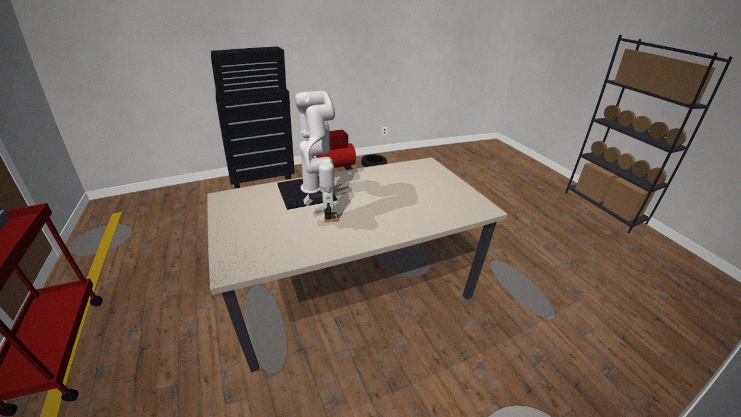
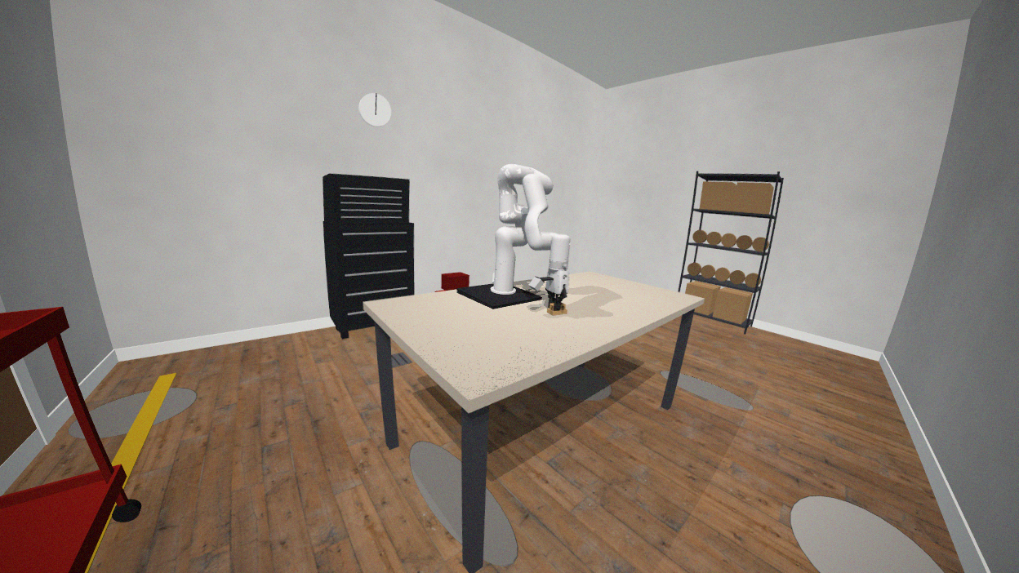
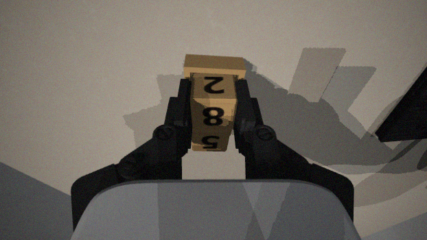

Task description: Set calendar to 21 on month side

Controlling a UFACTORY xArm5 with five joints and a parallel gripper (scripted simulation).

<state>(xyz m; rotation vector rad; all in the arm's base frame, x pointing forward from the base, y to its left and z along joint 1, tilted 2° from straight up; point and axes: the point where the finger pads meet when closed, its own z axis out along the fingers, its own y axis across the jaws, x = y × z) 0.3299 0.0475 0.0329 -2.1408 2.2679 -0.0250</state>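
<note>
The wooden digit cube is 1 cm below my hand. The rest, counted from my hand: wooden tray 3 cm below, 2 cm to the left.
</note>
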